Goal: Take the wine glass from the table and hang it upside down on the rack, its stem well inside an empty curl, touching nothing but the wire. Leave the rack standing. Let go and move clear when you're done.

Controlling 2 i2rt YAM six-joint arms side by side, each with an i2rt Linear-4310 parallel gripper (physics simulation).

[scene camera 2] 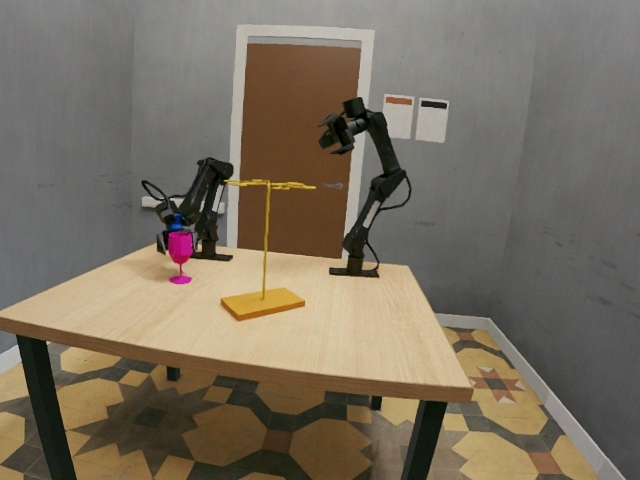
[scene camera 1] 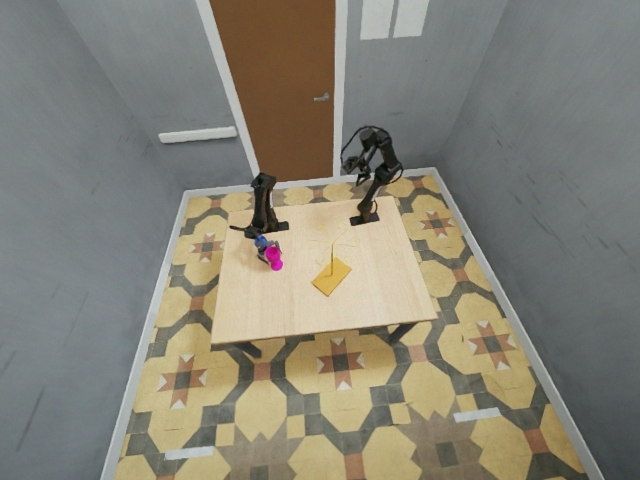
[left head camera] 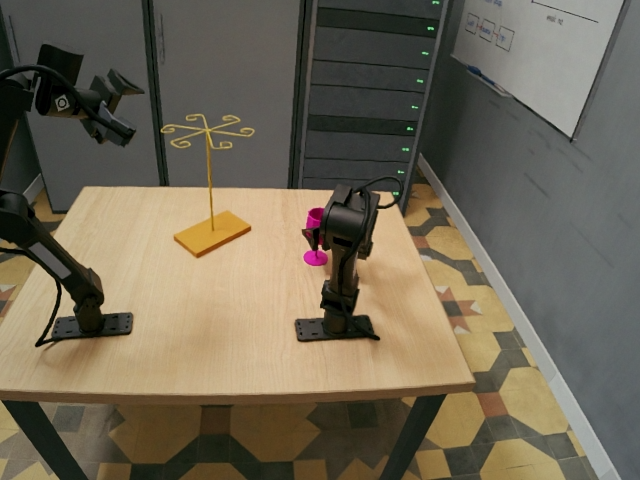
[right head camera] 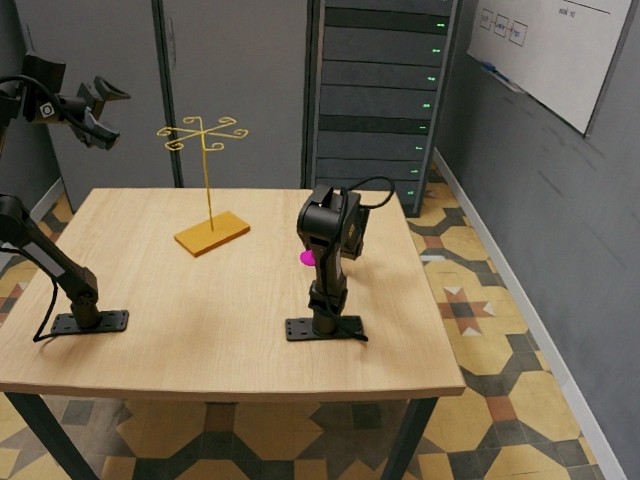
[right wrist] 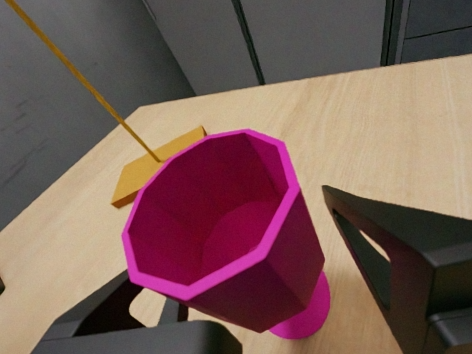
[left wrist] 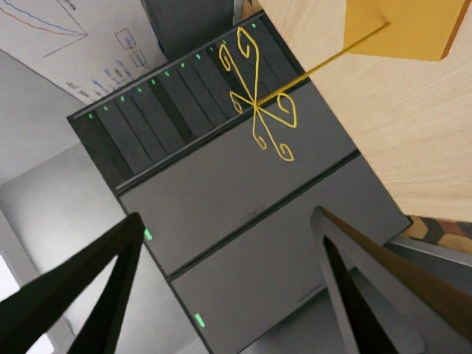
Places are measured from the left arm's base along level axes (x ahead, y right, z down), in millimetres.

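Pixels of known places: left gripper, fingertip midpoint: [scene camera 2: 325,139] [scene camera 1: 352,180] [left head camera: 133,110] [right head camera: 121,114] [left wrist: 228,216]; right gripper, fingertip midpoint: [scene camera 2: 180,252] [scene camera 1: 275,259] [right wrist: 250,215]; left arm's base, link origin: [scene camera 2: 353,273] [scene camera 1: 364,219] [left head camera: 93,327] [right head camera: 90,323]; right arm's base, link origin: [scene camera 2: 208,257] [scene camera 1: 274,227] [left head camera: 334,329] [right head camera: 324,329].
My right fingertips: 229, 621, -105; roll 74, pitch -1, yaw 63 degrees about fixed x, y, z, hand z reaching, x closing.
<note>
Ahead of a thing's pixels: the offset from my right fingertips to its top centre, as dx, dy, dz. Level surfaces: height alone.
The magenta wine glass @(-20, +7, -57) [left head camera: 314,257] [right head camera: 308,257] [scene camera 1: 273,254] [scene camera 2: 180,248] [right wrist: 295,250] stands upright on the table. My right gripper [scene camera 2: 179,250] [right wrist: 250,215] is open, its fingers low on either side of the bowl; in the right wrist view the bowl hides one fingertip. The right arm covers much of the glass in the head views. The yellow rack @(+133, -299, -257) [left head camera: 227,227] [right head camera: 227,229] [scene camera 1: 338,271] [scene camera 2: 279,302] [left wrist: 415,30] [right wrist: 135,180] stands upright, with several empty wire curls atop its thin post. My left gripper [left head camera: 135,113] [right head camera: 122,117] [scene camera 2: 324,138] [left wrist: 228,216] is open and empty, raised high above the table, away from the rack.
The wooden table @(dz +106) [left head camera: 206,351] [scene camera 2: 330,351] carries both arm bases [left head camera: 118,324] [left head camera: 307,329]. The rack lies to the left of the glass in the head views. Grey cabinets [left head camera: 227,77] and a server rack [left head camera: 305,103] stand behind the table.
</note>
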